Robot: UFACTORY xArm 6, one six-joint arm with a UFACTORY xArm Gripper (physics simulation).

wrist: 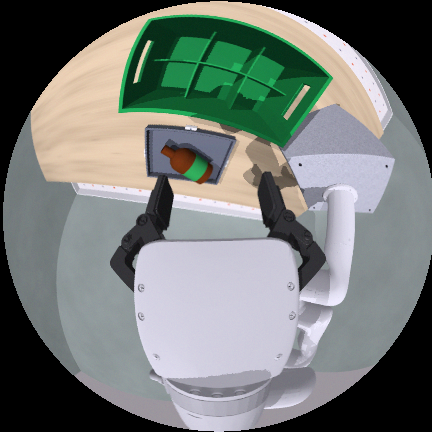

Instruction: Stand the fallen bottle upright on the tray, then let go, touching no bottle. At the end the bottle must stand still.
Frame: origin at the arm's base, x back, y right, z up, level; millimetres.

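Seen in the pictures: gripper, between the fingertips: point(214, 181); arm's base, origin of its link: point(340, 194).
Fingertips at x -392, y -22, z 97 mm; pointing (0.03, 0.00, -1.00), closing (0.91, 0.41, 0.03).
Observation:
Offsets run from my fingertips to a thing's top centre. "pt": to the spot under its first point. Level surfaces: height alone.
A brown bottle @(dy -177, dx -13, dz -204 mm) point(183, 161) with a green label lies on its side on the grey-blue tray @(pt dy -277, dx -85, dz -276 mm) point(159, 172). Its neck points to the upper left and its base to the lower right, close to the tray's near right part. My gripper point(214, 181) is open, with nothing between its fingers. In the view the left fingertip shows just below the tray's near left edge, and the right fingertip shows to the right of the tray. The gripper is apart from the bottle; its exact height over the tray is hard to tell.
A green crate @(dy +108, dx -23, dz -108 mm) point(214, 120) with dividers stands just beyond the tray. A grey block point(345, 167), the robot's base mount, stands at the right, with white arm links below it. The wooden table @(dz -283 mm) point(85, 125) ends at a white edge strip on the near side.

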